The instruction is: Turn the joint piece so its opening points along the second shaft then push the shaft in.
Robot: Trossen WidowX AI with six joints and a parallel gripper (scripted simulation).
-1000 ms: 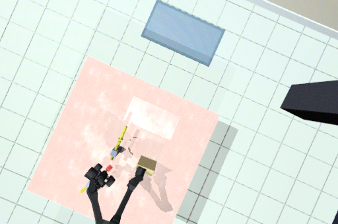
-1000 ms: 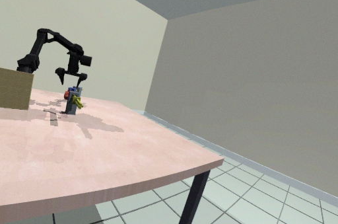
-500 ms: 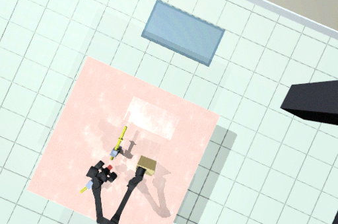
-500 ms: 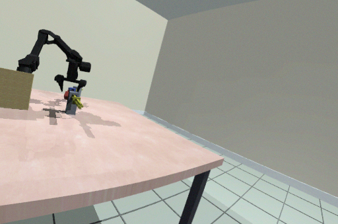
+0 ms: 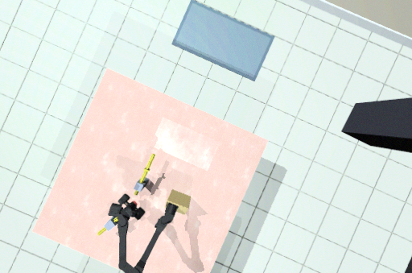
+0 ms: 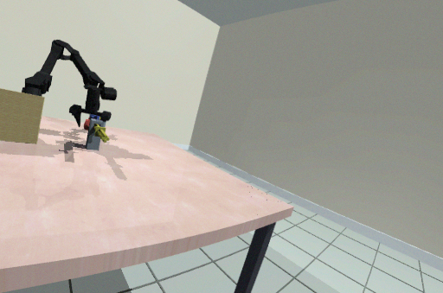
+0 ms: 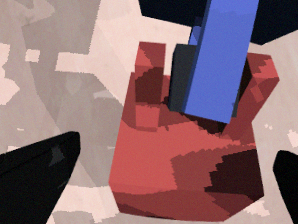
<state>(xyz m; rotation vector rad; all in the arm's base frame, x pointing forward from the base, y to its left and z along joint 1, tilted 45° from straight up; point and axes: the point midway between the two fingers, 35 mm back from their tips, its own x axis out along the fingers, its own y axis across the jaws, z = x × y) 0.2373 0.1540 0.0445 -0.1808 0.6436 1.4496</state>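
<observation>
The red joint piece lies 10 mm to the left of my gripper tip and 20 mm above it.
</observation>
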